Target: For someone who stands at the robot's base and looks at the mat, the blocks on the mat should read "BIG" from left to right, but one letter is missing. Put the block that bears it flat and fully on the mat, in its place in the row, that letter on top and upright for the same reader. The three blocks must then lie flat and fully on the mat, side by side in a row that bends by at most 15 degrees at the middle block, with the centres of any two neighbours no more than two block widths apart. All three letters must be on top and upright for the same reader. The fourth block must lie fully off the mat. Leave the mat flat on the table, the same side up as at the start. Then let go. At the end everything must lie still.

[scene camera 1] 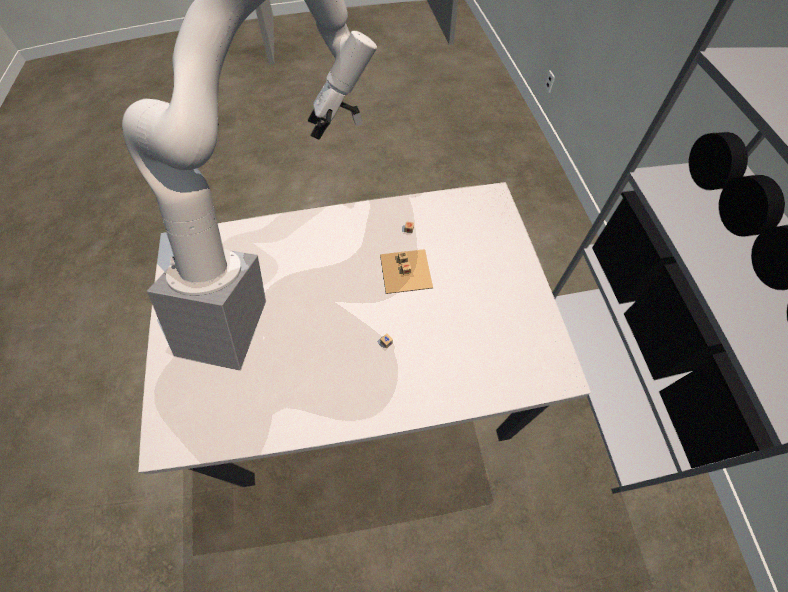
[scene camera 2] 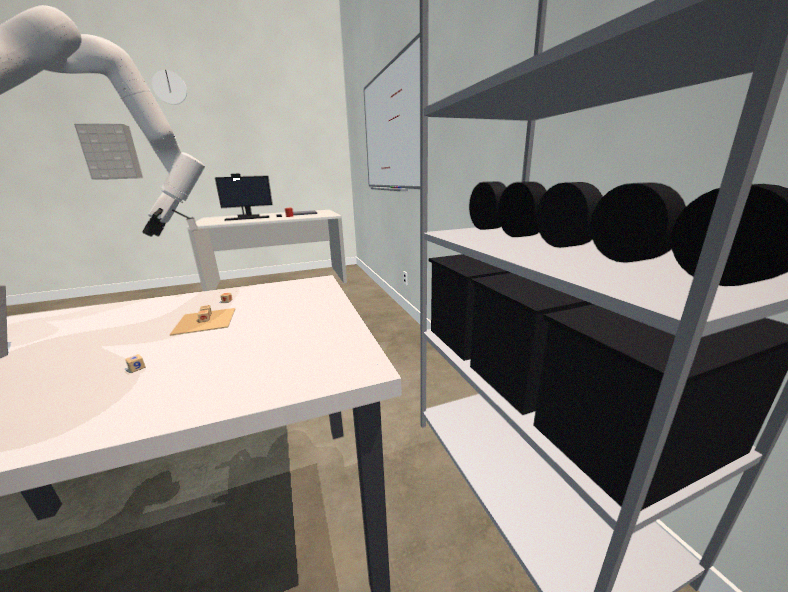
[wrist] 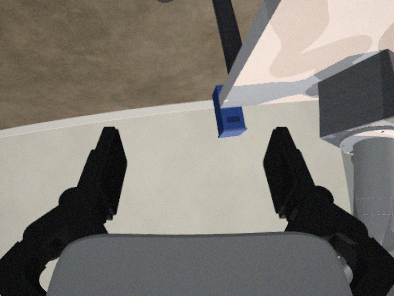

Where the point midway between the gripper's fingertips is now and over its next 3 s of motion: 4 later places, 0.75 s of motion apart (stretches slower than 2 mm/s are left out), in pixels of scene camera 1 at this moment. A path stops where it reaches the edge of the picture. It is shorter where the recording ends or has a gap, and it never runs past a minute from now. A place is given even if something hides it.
The gripper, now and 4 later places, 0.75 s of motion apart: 313,130; 385,150; 438,184; 446,211; 425,207
